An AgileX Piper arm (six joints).
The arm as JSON. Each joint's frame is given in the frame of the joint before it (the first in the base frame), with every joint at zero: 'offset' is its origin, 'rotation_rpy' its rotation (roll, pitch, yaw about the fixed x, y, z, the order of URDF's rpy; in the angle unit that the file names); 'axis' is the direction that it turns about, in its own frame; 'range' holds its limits. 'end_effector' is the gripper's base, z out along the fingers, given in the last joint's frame.
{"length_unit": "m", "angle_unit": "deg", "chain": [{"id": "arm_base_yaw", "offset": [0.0, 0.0, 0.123], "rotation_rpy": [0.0, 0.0, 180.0], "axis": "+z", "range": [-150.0, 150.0]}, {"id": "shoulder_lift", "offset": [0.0, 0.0, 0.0], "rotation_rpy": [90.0, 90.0, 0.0], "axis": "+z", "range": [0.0, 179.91]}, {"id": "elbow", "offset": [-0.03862, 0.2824, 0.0], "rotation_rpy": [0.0, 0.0, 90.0], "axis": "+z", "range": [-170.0, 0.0]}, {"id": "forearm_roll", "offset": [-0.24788, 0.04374, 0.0], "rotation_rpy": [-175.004, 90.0, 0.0], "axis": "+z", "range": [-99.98, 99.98]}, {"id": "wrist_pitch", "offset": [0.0, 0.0, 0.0], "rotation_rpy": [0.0, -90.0, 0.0], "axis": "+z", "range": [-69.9, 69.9]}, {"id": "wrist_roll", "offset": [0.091, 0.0, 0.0], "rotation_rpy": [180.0, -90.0, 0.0], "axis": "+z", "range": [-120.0, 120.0]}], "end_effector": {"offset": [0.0, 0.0, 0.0], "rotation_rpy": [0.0, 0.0, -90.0]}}
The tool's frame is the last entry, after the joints.
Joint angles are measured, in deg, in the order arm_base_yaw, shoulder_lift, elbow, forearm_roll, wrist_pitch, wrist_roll. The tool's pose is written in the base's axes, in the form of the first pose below.
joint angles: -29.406, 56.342, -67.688, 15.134, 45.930, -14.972
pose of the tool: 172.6 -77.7 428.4 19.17 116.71 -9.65
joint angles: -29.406, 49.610, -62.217, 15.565, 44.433, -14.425
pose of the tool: 147.1 -63.3 421.1 19.48 113.85 -9.82
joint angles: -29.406, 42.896, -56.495, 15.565, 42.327, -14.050
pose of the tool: 123.6 -50.8 409.8 19.59 110.82 -10.67
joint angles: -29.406, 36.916, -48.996, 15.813, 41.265, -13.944
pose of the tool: 106.5 -41.2 383.0 20.22 111.12 -10.28
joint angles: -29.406, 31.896, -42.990, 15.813, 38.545, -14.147
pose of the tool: 93.8 -35.1 362.9 20.36 109.46 -11.15
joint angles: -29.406, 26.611, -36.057, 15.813, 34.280, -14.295
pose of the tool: 82.9 -30.7 338.8 20.74 106.92 -12.39
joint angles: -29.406, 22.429, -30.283, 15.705, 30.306, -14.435
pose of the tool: 75.5 -28.3 318.0 21.05 104.65 -13.67
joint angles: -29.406, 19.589, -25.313, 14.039, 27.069, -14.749
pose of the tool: 71.4 -28.7 297.9 20.61 104.07 -16.24
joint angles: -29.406, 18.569, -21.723, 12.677, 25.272, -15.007
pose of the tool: 70.9 -30.1 281.0 20.34 105.22 -17.80
